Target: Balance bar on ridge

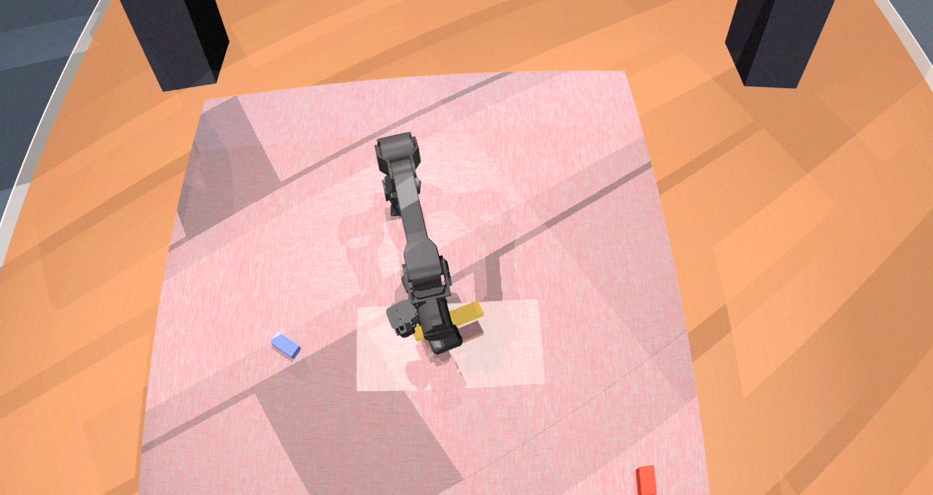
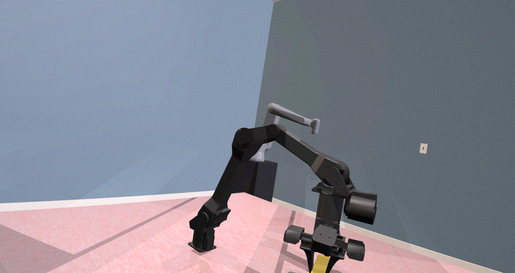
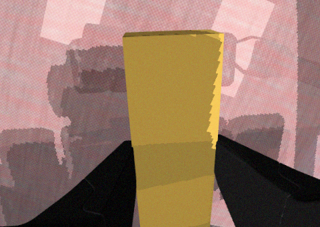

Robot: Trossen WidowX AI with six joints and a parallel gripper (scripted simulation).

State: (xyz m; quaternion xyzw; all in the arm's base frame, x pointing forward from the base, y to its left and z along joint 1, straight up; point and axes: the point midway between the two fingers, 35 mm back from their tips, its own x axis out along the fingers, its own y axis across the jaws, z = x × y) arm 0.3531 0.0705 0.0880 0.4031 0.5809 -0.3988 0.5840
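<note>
The yellow bar is 1 cm behind my gripper tip and 3 cm to the left of it. The rest, counted from my gripper tip: ridge 1 cm behind, 3 cm to the left, 1 cm below; red block 39 cm ahead, 43 cm to the left, 4 cm below; light blue block 2 cm ahead, 35 cm to the right, 5 cm below.
</note>
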